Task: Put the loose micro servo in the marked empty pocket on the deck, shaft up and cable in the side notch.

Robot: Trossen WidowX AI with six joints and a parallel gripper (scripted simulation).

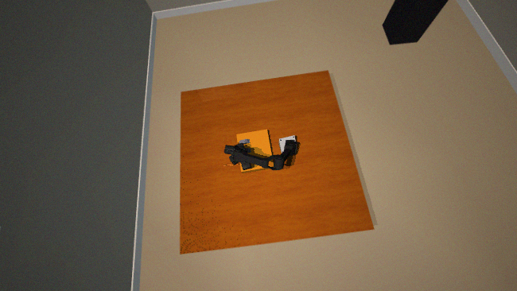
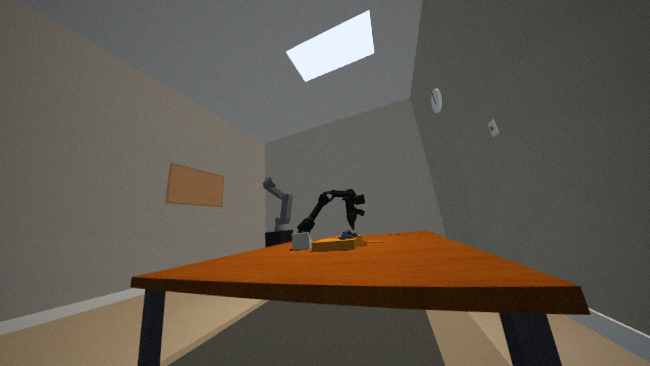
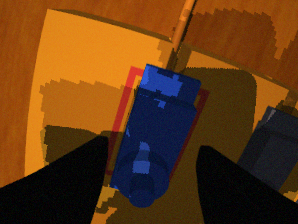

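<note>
Now: gripper tip 110 mm past the yellow-orange deck, 90 mm to the left of it and 60 mm above it.
</note>
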